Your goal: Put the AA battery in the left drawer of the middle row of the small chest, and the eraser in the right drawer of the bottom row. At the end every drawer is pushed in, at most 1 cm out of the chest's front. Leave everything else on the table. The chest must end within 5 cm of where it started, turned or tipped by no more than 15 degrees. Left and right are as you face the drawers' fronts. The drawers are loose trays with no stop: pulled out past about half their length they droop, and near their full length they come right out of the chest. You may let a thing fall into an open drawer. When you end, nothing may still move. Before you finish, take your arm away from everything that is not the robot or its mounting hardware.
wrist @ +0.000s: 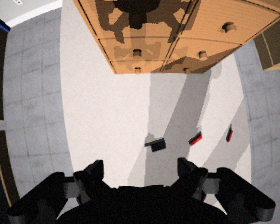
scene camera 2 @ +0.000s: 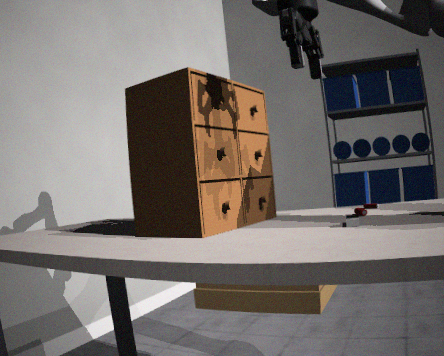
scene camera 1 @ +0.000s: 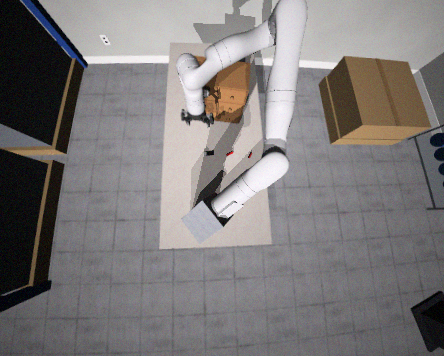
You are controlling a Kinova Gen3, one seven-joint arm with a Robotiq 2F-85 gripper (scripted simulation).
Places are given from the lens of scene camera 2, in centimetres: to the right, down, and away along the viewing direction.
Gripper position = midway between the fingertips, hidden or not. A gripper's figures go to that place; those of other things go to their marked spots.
my gripper (scene camera 2: pixel 308 73): 15, -18, 65
drawer (scene camera 2: pixel 213 160): -2, -3, 74
small wooden chest (scene camera 2: pixel 165 184): -11, 1, 73
drawer (scene camera 2: pixel 256 192): 8, 3, 87
